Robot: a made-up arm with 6 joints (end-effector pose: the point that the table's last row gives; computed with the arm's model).
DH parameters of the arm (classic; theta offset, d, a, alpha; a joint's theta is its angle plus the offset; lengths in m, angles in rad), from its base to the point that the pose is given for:
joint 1: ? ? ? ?
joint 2: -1.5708 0 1.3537 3.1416
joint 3: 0 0 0 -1.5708
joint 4: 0 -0.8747 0 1.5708
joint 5: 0 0.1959 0 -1.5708
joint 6: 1.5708 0 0 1.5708
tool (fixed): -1.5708 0 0 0
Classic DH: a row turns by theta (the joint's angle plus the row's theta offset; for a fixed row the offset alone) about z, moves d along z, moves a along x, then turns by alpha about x.
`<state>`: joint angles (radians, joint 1 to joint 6).
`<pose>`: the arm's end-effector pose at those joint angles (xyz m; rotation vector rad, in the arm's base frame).
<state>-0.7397 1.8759 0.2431 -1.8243 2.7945 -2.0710</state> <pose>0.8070 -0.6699 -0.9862 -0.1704 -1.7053 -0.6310</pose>
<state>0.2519 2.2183 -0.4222 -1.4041 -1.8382 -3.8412</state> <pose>0.2209 0.0233 -0.7856 1.5346 1.3583 1.3643</pose>
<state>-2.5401 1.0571 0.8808 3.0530 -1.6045 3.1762</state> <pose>-1.5742 -1.3171 0.8106 -1.7516 -0.5870 -2.0768</pose>
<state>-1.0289 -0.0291 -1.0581 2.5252 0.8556 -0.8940</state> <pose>0.3993 -0.3534 0.9438 -0.3246 1.0678 0.7377</pose>
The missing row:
joint 1: 0 0.2817 0 -1.5708
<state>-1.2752 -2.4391 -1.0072 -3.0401 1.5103 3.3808</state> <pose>-0.0274 0.7588 0.1120 -0.1584 0.2386 -1.3584</pose>
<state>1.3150 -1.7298 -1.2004 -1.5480 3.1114 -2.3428</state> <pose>-0.1178 -0.4682 0.3401 -1.1839 1.8920 -0.3697</pose>
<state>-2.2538 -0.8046 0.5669 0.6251 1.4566 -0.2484</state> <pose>0.4540 0.8097 2.1004 -2.6992 -0.3953 -0.3134</pose>
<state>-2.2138 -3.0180 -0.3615 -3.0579 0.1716 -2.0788</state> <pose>0.7157 0.6297 -0.6393 2.0482 0.5326 1.2399</pose>
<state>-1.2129 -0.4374 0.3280 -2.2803 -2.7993 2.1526</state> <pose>0.1757 -0.1054 2.0068 -1.4983 -0.8800 1.6440</pose>
